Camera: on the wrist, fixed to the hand. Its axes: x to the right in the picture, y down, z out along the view.
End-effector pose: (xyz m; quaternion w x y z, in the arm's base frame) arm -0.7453 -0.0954 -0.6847 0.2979 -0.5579 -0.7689 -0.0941
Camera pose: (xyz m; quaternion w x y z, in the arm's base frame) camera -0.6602 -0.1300 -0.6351 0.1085 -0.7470 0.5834 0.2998
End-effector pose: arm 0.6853 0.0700 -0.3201 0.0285 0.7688 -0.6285 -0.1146
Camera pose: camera 0.6468 0.0660 -0.2231 0.1157 -0.6467 -0.7519 0.0553
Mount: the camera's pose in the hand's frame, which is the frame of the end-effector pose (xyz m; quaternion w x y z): -0.0168 0.0560 -0.0865 0.0277 -0.0136 -0.0197 -0.9993
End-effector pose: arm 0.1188 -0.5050 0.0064 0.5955 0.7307 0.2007 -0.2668
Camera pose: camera 0.1530 -0.4318 0.0725 0.2362 0.1937 -0.7277 0.6142
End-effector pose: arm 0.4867 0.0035 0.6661 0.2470 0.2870 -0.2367 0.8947
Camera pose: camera 0.4320 0.0044 0.5772 0.9002 0.2588 0.2632 -0.2309
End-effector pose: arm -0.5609 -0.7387 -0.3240 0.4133 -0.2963 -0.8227 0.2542
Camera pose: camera -0.4654 -0.6965 -0.3243 0.2452 0.8133 -0.3305 -0.4113
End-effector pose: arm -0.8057 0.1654 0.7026 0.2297 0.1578 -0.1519 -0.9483
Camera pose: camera -0.7379 0.1074 0.6484 0.9421 -0.1344 -0.1619 0.2610
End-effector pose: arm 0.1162 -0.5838 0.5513 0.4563 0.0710 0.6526 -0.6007
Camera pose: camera 0.1176 -0.4877 0.5105 0.5738 0.6682 -0.0882 0.4652
